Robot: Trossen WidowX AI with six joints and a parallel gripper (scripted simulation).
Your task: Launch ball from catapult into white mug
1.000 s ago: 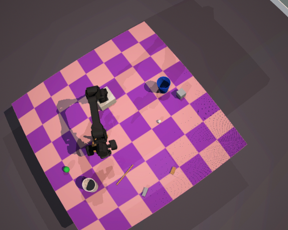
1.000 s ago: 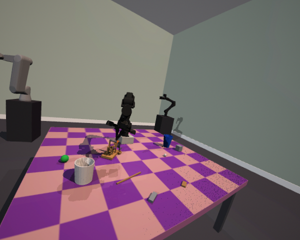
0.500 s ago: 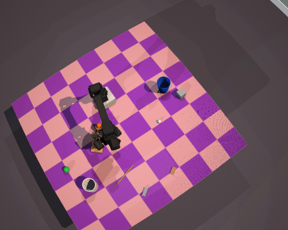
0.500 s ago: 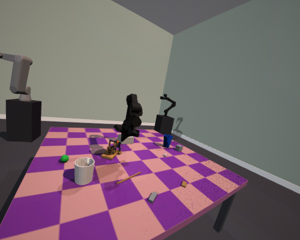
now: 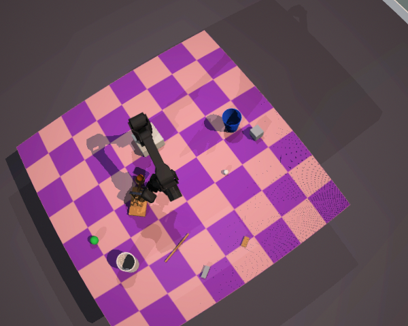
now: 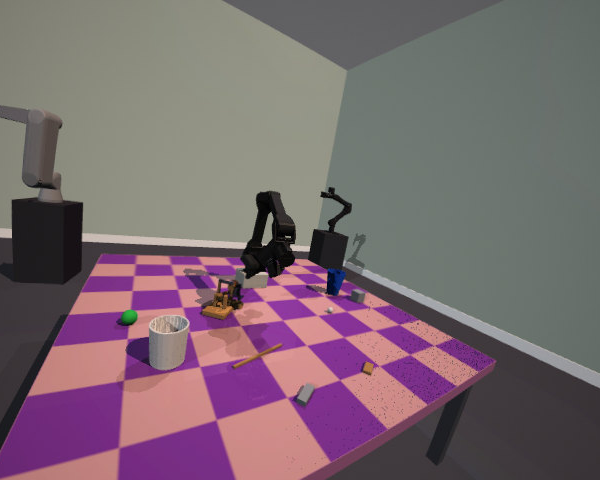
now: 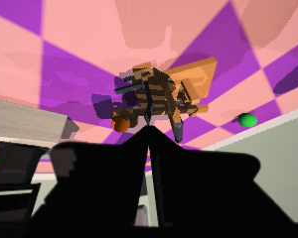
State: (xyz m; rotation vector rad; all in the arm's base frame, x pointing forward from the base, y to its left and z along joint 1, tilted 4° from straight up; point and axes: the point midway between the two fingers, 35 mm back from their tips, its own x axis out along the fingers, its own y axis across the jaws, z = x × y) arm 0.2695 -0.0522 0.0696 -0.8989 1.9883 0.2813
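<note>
Now: gripper tip 8 cm past the orange ball, 3 cm to the left of it and 6 cm above it. The rest, counted from my gripper tip: wooden catapult (2 cm behind, 5 cm to the right, 7 cm below); then white mug (28 cm ahead, 23 cm to the right, 9 cm below); then wooden stick (29 cm ahead, 12 cm below).
</note>
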